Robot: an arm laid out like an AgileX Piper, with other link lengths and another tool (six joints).
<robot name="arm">
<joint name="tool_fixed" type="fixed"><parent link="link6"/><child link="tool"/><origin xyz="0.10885 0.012 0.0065" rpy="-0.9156 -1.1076 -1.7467"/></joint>
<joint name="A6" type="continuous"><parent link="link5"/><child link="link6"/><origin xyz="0.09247 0 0.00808" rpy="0 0 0"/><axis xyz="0.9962 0 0.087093"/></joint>
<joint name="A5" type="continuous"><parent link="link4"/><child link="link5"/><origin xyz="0 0 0" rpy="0 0 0"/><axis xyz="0 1 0"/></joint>
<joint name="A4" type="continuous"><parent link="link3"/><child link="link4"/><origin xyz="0.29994 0 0.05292" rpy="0 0 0"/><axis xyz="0.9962 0 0.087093"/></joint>
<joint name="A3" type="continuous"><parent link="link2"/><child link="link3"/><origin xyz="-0.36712 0 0.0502" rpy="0 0 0"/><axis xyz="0 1 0"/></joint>
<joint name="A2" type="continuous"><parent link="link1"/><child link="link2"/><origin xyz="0 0 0" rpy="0 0 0"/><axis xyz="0 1 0"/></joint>
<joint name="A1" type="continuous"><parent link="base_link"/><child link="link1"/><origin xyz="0 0 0.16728" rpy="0 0 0"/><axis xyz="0 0 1"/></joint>
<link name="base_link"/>
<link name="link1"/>
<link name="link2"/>
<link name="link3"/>
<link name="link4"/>
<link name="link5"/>
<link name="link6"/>
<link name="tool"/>
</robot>
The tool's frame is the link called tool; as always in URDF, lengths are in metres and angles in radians. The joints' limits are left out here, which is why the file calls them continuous.
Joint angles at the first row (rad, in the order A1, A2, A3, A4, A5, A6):
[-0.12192, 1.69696, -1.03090, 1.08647, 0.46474, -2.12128]
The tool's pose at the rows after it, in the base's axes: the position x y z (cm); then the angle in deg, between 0 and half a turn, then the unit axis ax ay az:
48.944 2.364 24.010 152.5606 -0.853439 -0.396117 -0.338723
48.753 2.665 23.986 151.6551 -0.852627 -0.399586 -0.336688
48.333 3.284 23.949 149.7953 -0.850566 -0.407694 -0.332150
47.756 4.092 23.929 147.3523 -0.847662 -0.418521 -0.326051
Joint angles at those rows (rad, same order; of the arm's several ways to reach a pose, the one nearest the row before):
[-0.12192, 1.69695, -1.03090, 1.08744, 0.46570, -2.12127]
[-0.12193, 1.69697, -1.03091, 1.08745, 0.48337, -2.12035]
[-0.12213, 1.69695, -1.03088, 1.08746, 0.52085, -2.12034]
[-0.12215, 1.69697, -1.03091, 1.08745, 0.57007, -2.12034]

